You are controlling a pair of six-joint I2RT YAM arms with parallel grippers.
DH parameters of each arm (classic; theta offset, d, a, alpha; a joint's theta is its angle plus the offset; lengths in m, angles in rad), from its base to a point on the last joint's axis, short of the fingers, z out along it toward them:
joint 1: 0 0.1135 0.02 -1.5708
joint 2: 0 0 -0.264 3.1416
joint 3: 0.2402 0 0.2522 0
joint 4: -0.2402 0 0.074 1.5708
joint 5: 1.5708 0 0 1.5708
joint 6: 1.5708 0.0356 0 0
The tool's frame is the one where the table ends.
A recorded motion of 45 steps. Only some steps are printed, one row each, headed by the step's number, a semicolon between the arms.
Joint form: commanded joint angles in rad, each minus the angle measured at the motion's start. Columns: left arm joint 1, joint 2, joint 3, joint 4, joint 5, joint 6; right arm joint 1, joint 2, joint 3, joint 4, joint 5, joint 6.
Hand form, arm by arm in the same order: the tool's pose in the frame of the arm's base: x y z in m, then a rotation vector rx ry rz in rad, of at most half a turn. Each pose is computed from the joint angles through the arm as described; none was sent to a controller.
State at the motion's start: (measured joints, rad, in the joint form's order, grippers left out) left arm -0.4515 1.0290 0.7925 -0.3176 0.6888 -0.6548; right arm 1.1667 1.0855 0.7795 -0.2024 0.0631 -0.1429
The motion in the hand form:
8: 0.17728 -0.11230 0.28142 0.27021 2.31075 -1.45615; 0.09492 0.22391 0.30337 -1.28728 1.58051 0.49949
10: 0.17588 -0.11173 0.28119 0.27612 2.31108 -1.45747; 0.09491 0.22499 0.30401 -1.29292 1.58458 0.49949
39: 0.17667 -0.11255 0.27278 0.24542 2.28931 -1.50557; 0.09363 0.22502 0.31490 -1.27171 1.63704 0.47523
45: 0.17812 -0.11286 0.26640 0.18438 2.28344 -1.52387; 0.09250 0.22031 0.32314 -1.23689 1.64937 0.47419
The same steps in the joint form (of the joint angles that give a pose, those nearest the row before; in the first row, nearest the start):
8: 0.0082 -0.0483 -0.0425 -0.0268 0.1056 -0.0040; 0.0175 -0.0220 0.0642 -0.0119 0.0348 -0.1025
10: 0.0082 -0.0543 -0.0453 -0.0323 0.1089 0.0002; 0.0190 -0.0164 0.0720 -0.0205 0.0337 -0.1016
39: 0.0081 -0.0581 -0.0963 0.0606 0.1250 -0.0583; 0.0298 -0.0083 0.1317 -0.1049 0.0741 -0.0655
45: 0.0082 -0.0576 -0.1314 0.1271 0.1114 -0.1186; 0.0298 -0.0268 0.1516 -0.1337 0.0932 -0.0442

